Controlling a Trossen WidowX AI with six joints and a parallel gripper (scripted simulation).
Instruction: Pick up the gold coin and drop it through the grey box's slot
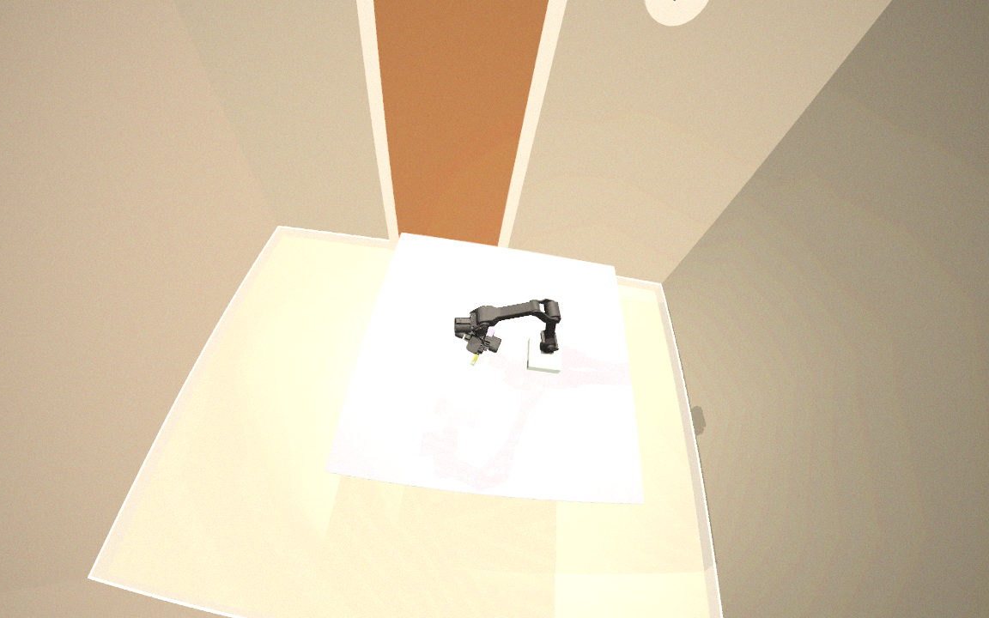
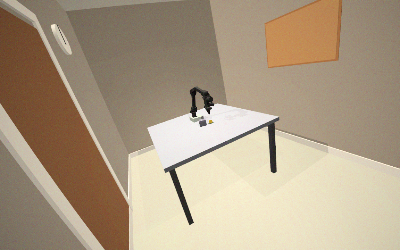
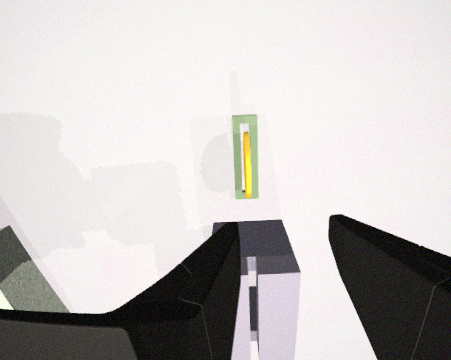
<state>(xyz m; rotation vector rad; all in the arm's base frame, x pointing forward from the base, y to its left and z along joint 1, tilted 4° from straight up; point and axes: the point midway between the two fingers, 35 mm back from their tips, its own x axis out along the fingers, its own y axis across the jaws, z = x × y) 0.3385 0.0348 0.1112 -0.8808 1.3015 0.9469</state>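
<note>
Now: the gold coin 10 mm behind my gripper tip and 100 mm below it.
</note>
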